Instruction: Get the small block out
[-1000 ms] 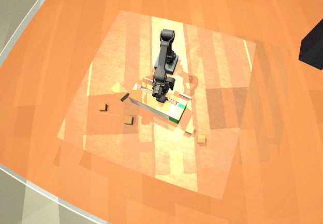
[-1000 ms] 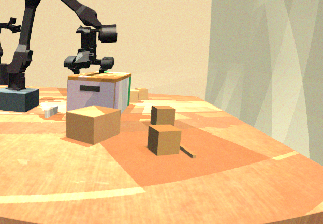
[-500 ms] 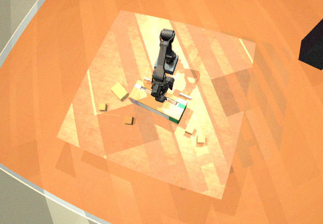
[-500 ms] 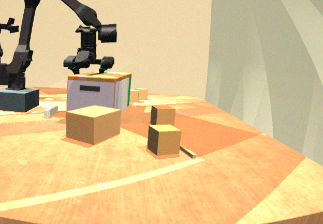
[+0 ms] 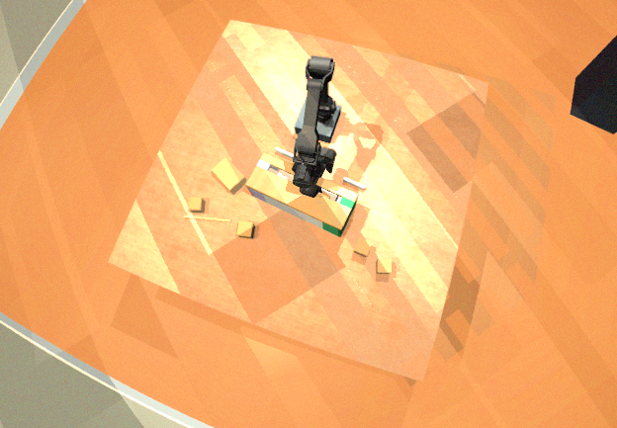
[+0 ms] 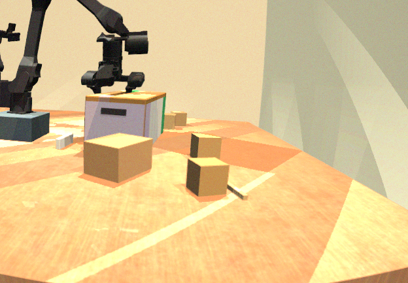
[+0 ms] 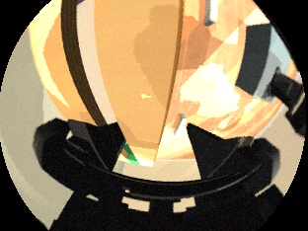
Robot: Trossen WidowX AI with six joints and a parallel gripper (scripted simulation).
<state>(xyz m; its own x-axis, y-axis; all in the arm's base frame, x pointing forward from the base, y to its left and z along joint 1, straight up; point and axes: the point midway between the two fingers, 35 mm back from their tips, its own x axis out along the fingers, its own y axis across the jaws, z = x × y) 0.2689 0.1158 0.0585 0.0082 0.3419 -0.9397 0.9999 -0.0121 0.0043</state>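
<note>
My gripper tip is now 60 mm short of the small tan block and 20 mm to the right of it. From my gripper tip the other things lie so: long box (60 mm to the right, 30 mm below, 30 mm ahead); thin stick (380 mm to the right, 300 mm ahead, 80 mm below).
</note>
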